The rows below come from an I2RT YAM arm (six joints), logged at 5 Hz.
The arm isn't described. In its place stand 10 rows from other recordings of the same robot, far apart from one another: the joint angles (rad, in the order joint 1, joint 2, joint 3, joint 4, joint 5, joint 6), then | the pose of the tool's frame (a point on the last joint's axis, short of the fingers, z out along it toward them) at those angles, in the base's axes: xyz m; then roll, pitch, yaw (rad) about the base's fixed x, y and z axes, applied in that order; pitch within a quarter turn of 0, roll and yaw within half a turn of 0.
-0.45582 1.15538 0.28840 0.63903 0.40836 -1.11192 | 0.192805 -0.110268 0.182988 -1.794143 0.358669 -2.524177
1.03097 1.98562 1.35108 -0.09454 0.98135 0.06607 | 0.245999 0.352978 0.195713 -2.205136 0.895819 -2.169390
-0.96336 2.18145 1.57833 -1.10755 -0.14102 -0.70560 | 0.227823 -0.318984 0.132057 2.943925 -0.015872 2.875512
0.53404 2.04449 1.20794 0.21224 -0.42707 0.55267 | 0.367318 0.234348 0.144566 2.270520 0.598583 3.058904
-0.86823 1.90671 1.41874 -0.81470 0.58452 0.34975 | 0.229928 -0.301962 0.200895 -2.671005 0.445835 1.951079
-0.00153 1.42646 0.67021 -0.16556 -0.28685 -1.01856 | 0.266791 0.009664 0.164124 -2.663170 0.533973 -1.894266
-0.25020 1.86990 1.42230 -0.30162 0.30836 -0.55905 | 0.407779 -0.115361 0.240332 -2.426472 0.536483 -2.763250
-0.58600 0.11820 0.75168 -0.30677 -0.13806 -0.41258 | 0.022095 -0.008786 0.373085 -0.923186 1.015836 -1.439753
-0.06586 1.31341 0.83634 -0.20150 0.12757 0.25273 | 0.282175 -0.023150 0.240995 2.955311 0.884676 2.673497
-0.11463 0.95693 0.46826 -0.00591 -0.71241 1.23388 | 0.202605 0.000097 0.219351 1.938228 -0.001859 2.231422
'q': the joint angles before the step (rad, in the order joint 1, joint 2, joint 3, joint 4, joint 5, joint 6). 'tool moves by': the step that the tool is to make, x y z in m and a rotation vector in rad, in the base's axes. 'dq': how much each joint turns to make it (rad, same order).
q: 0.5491 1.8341 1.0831 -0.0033 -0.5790 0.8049
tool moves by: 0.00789 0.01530 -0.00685 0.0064 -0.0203 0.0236
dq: 0.0226 0.0629 0.0477 0.0328 0.0029 -0.0055
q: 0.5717 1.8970 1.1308 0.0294 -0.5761 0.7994
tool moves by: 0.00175 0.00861 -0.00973 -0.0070 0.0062 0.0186
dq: 0.0155 0.0417 0.0181 0.0120 -0.0007 -0.0047
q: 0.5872 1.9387 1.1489 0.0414 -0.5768 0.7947
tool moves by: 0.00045 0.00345 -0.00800 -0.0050 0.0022 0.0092
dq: 0.0064 0.0248 0.0013 0.0163 0.0000 -0.0048
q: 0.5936 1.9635 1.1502 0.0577 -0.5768 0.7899
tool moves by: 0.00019 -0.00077 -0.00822 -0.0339 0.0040 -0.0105
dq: 0.0001 0.0169 -0.0018 -0.0106 0.0256 -0.0133
